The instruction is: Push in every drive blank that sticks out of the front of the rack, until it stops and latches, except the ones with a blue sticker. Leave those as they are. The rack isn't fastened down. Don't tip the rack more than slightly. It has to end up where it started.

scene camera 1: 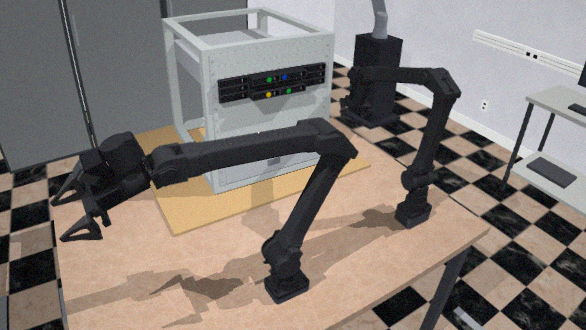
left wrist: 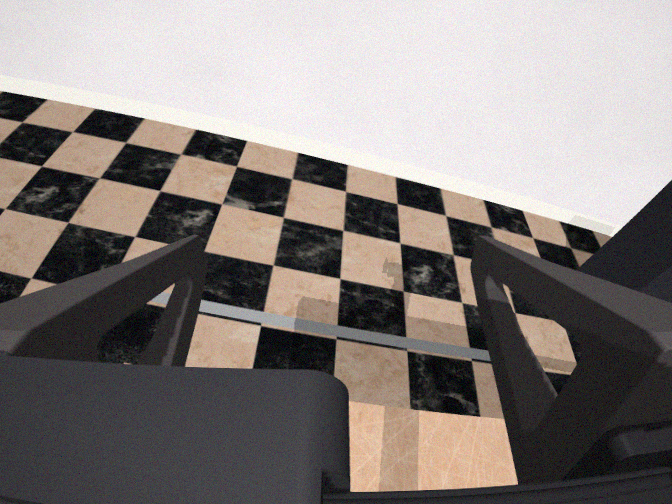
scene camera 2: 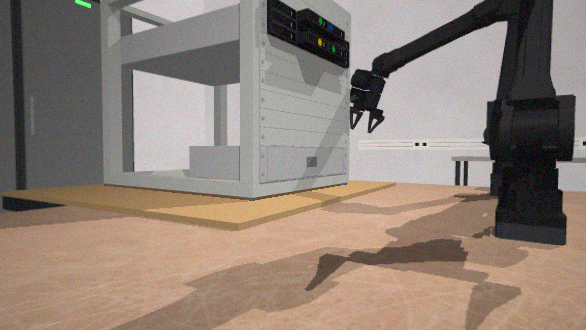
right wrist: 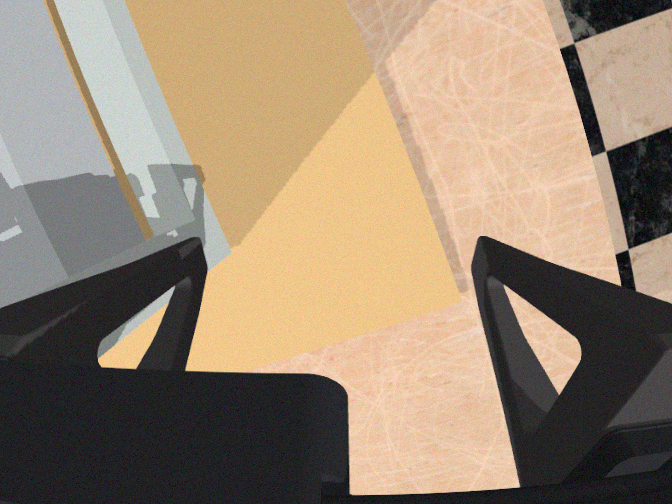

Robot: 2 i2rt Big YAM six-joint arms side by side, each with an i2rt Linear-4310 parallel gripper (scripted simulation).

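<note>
The left gripper [scene camera 1: 55,221] is visible, also in the left wrist view [left wrist: 338,250]. The right gripper [scene camera 2: 360,131] appears in the right wrist view [right wrist: 339,252] too. Present with the grippers: a pale grey rack [scene camera 2: 289,97], visible also in scene camera 1 [scene camera 1: 225,56] and in the right wrist view [right wrist: 70,212], and a yellow board [scene camera 2: 221,211]. In the left wrist view the pale grey rack is out of frame.
</note>
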